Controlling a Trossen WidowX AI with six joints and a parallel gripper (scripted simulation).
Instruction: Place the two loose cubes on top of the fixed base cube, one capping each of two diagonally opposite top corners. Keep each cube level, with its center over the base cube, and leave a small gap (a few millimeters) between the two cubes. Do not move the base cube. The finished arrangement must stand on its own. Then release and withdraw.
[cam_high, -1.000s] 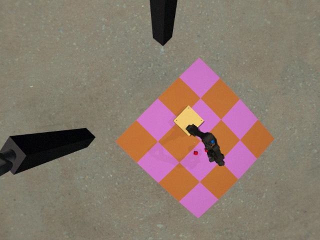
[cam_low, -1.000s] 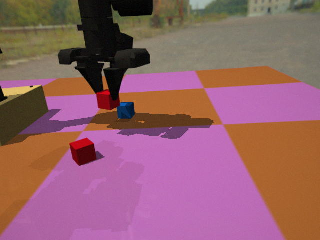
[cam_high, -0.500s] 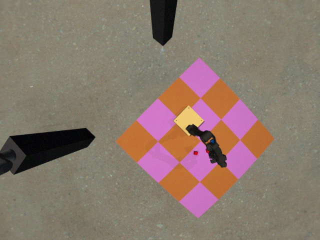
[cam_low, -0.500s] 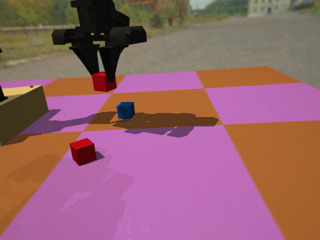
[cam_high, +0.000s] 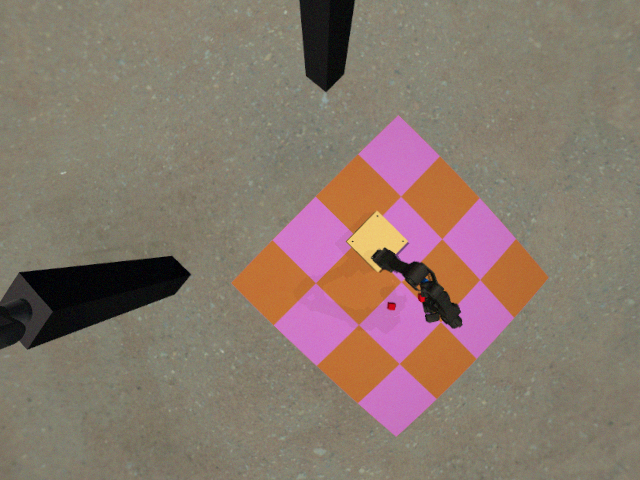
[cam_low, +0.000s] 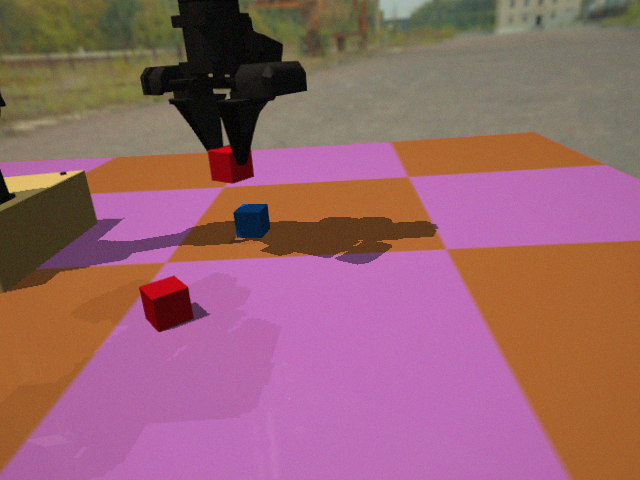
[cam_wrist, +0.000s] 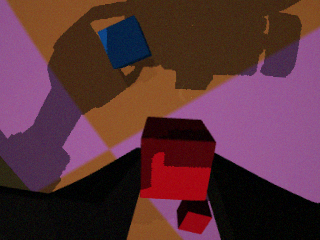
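The blue base cube is 80 mm to the left of my gripper tip and 90 mm below it.
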